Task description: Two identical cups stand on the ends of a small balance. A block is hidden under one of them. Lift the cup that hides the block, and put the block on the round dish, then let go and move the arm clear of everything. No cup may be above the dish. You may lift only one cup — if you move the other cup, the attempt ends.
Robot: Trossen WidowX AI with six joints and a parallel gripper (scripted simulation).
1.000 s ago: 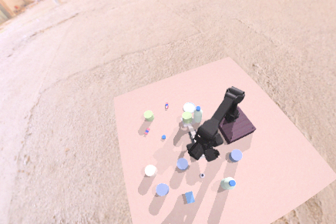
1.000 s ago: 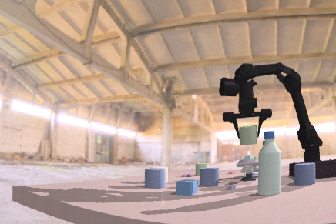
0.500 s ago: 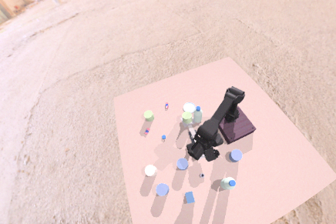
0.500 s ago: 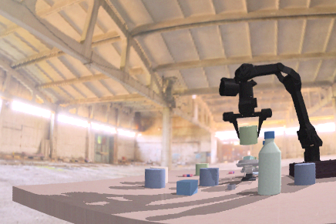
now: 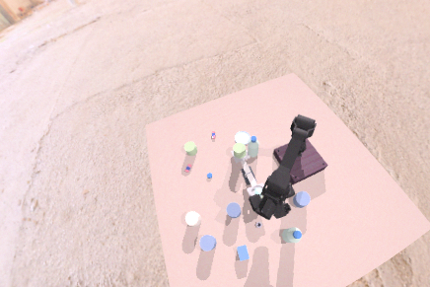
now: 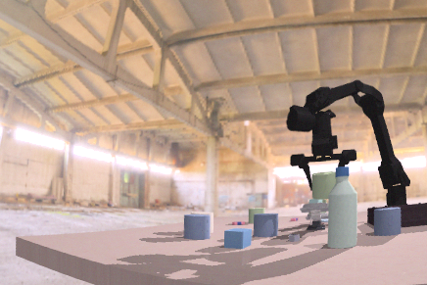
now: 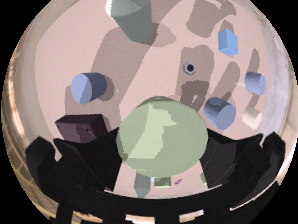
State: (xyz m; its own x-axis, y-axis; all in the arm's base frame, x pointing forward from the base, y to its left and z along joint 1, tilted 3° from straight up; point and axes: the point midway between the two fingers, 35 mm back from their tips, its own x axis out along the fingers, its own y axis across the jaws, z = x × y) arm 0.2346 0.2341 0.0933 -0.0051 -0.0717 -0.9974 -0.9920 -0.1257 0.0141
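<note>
Now: the pale teal block 30 mm ahead of my gripper tip, 60 mm to the right of it and 40 mm below it. From my gripper tip the other things lie so: cream cylinder: 400 mm ahead, 10 mm to the right, 90 mm below; pale round dish: 20 mm ahead, 430 mm to the right, 120 mm below.
</note>
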